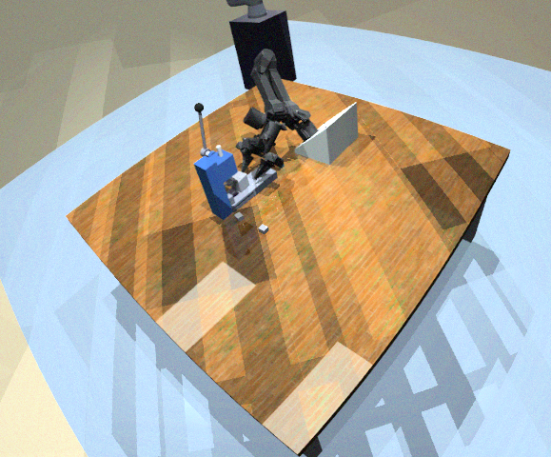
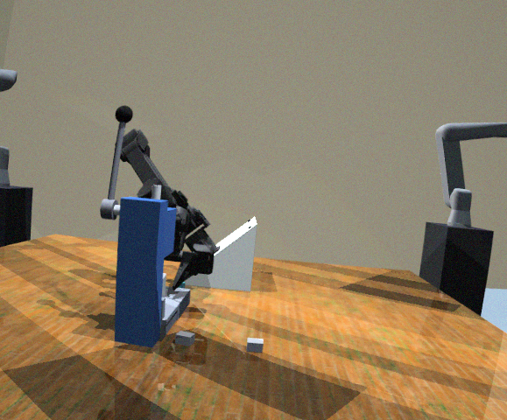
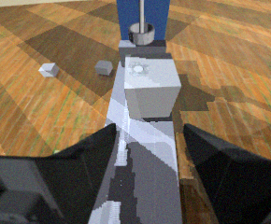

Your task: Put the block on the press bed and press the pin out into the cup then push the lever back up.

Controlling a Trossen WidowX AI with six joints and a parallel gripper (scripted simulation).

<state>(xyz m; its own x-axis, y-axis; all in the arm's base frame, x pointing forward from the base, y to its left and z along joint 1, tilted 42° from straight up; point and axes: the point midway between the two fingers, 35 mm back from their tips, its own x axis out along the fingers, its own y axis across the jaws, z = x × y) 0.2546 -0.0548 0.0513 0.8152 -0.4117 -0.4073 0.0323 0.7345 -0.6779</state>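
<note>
My gripper tip is 90 mm short of the punch and 100 mm below it. The rest, counted from my gripper tip: teal cube 140 mm behind, 30 mm to the left, 40 mm below; then lever 80 mm ahead, 60 mm to the right, 220 mm above.
</note>
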